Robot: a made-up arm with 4 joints.
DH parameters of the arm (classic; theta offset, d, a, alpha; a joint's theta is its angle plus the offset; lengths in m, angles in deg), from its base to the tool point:
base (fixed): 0 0.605 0.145 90
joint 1: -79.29 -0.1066 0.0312 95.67
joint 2: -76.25 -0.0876 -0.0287 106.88
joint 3: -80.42 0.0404 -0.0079 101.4
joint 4: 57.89 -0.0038 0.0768 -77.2
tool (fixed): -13.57 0.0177 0 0
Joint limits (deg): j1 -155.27..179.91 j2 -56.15..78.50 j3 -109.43..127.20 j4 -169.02..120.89
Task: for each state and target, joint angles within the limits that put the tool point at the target. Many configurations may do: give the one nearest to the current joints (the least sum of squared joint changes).
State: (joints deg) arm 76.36 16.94 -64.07 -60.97
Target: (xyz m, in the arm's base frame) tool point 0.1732 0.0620 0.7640
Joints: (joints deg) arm 54.96 22.75 -38.77 -56.42
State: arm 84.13 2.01 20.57 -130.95
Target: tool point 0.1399 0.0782 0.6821
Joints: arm 129.26 -4.05 4.62 -168.57
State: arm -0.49 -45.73 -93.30 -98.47
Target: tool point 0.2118 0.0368 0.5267
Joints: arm -21.74 -20.32 -109.43 -128.02
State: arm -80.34 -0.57 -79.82 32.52
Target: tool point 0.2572 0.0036 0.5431
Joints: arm -58.30 -32.96 -55.78 -11.70
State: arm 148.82 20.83 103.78 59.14
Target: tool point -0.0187 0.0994 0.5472
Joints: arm 161.36 29.21 110.61 56.04
